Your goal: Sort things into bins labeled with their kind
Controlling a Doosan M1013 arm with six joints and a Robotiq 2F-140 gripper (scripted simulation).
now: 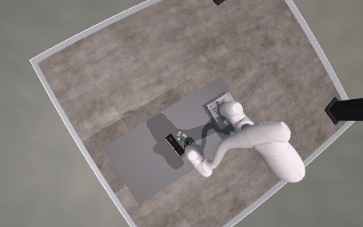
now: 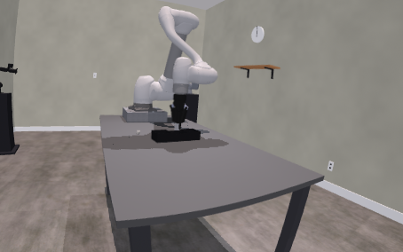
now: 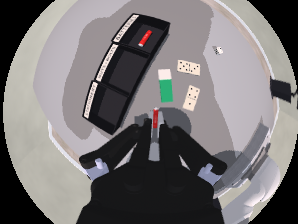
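The green piece lies 10 mm ahead of my hand, 80 mm to the right of it and 30 mm below it. Round my hand: black bin block 100 mm ahead, 70 mm to the right, 10 mm below.
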